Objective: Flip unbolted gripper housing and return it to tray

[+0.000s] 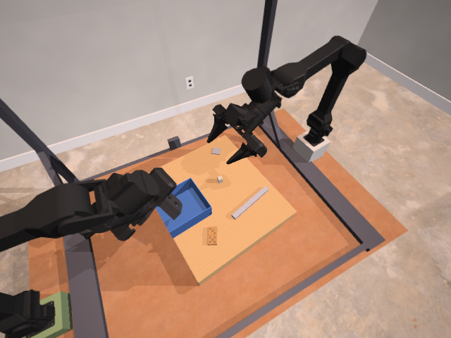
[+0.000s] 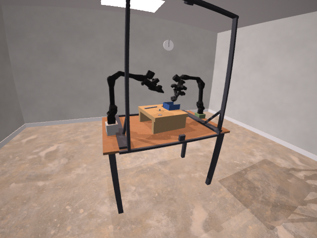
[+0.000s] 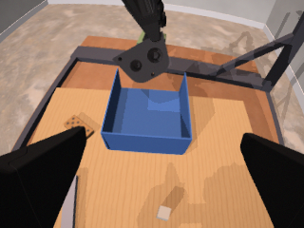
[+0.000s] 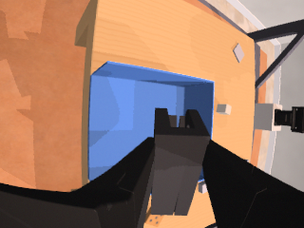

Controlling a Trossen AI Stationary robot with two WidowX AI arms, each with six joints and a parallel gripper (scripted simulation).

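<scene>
Now: the gripper housing 30 mm to the left of my right hand and 50 mm below it. From my right hand the other things lie so: wooden platform (180 mm to the left, 210 mm below); then blue tray (100 mm to the left, 140 mm below); then small cube (30 mm behind, 220 mm to the left, 140 mm below).
</scene>
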